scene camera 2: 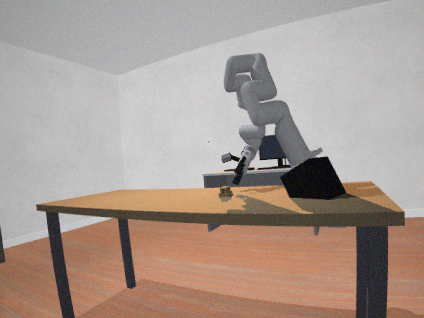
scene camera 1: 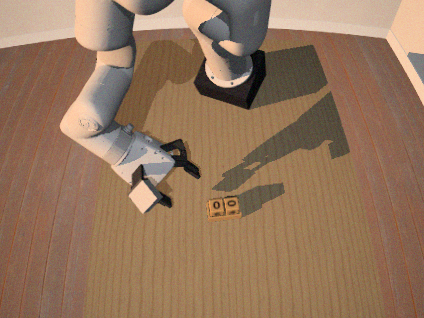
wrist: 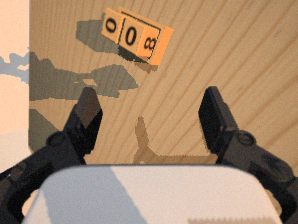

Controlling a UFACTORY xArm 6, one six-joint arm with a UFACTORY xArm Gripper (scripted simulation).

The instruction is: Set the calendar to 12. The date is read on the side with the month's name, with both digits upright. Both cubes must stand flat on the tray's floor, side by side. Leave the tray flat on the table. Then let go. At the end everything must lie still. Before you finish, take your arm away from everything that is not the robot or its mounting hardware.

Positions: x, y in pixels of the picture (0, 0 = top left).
Labels:
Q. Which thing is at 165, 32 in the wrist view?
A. A wooden tray.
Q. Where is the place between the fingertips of the gripper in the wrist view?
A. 150, 100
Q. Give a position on a cube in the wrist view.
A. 138, 38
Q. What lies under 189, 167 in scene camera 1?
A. The gripper.

